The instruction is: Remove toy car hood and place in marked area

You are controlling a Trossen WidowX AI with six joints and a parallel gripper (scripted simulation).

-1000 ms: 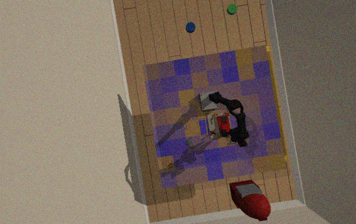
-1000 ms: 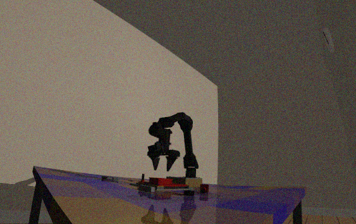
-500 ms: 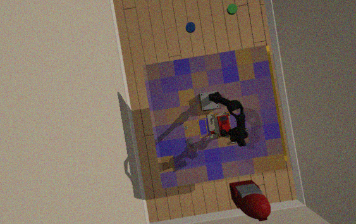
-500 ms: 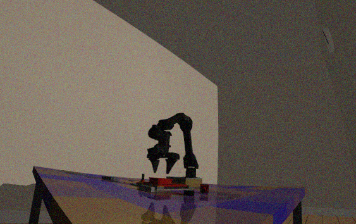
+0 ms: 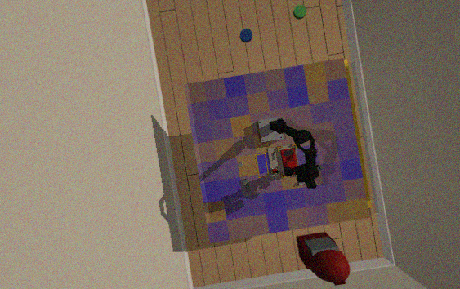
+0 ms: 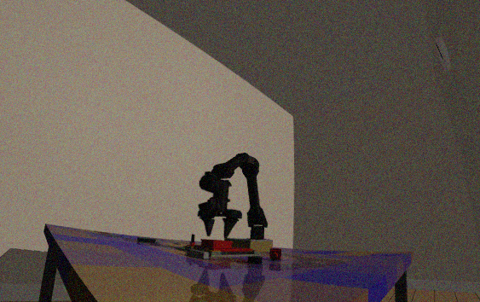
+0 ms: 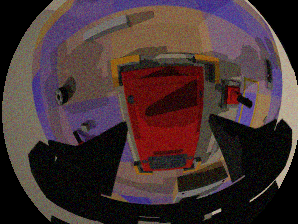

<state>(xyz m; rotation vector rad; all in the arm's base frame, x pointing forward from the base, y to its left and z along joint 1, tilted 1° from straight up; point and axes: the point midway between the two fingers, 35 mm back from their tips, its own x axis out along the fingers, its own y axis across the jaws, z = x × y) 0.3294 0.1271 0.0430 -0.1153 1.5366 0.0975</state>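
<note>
My gripper tip is 2 cm above the hood. The rest, counted from my gripper tip: dark wheel 2 cm ahead, 23 cm to the left, 5 cm below.
</note>
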